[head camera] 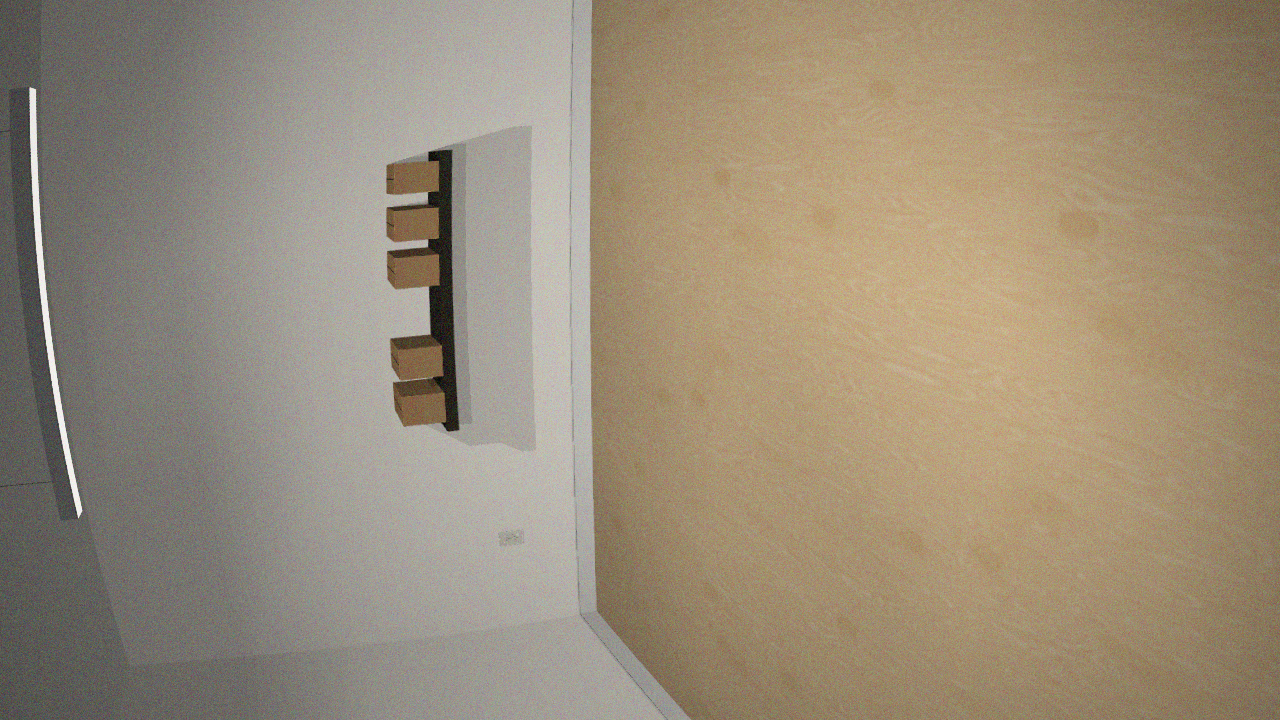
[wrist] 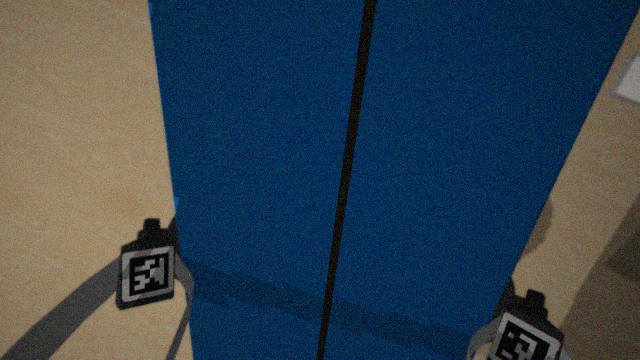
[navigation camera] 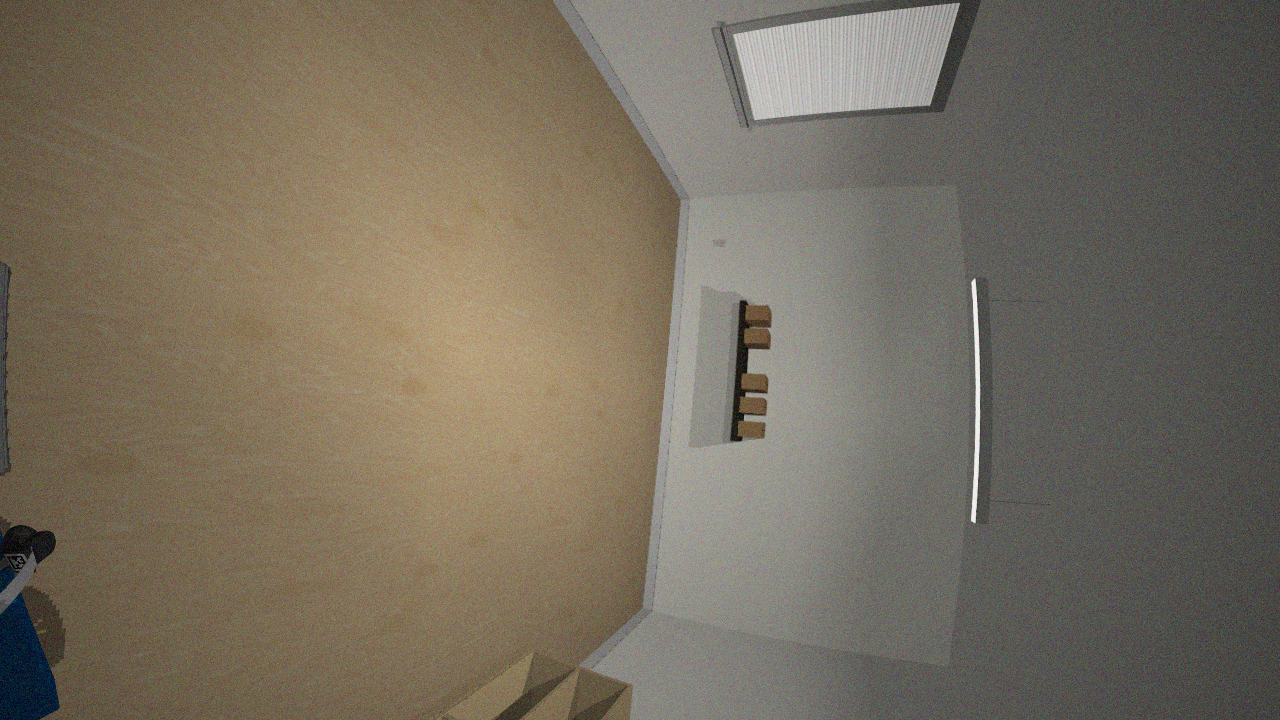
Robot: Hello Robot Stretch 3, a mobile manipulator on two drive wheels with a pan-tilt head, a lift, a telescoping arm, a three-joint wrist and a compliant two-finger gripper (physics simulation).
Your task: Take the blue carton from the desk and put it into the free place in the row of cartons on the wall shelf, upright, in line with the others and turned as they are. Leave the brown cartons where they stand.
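Frame: origin at the robot's base, x back, y right, z up, level; metres.
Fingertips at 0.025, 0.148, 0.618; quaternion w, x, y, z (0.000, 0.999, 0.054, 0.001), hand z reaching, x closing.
A point is followed by its place in that frame, as x, y, z.
The blue carton (navigation camera: 22, 662) {-0.036, 0.221, 0.696} (wrist: 260, 150) fills the middle of the wrist view, a dark stripe along its face, and shows at the lower left of the navigation view. My gripper (wrist: 334, 257) {0.025, 0.148, 0.618} is shut on it, one finger at each side; floor shows beyond. The dark wall shelf (head camera: 441, 313) {-3.353, -0.057, 0.701} (navigation camera: 741, 360) {-3.351, -0.047, 0.693} bears a row of brown cartons. The pictures lie sideways: three cartons (head camera: 416, 222) {-3.299, 0.296, 0.793} (navigation camera: 753, 405) {-3.299, 0.288, 0.808} stand to the right of the free place, two cartons (head camera: 418, 358) {-3.385, -0.221, 0.801} (navigation camera: 757, 338) {-3.386, -0.220, 0.807} to its left. The desk is not recognisable in these views.
A pale wooden compartment unit (navigation camera: 496, 694) {-1.292, 1.476, 0.079} stands at the navigation view's bottom edge. A window (navigation camera: 845, 58) {-2.417, -1.810, 1.460} is in the side wall. A long lamp (head camera: 35, 268) {-2.328, 0.201, 2.084} (navigation camera: 977, 402) {-2.382, 0.116, 2.078} hangs above. A wall socket (head camera: 511, 537) {-3.781, -1.092, 0.400} (navigation camera: 718, 242) {-3.785, -1.100, 0.390} is low beside the shelf. Wooden floor lies before the shelf wall.
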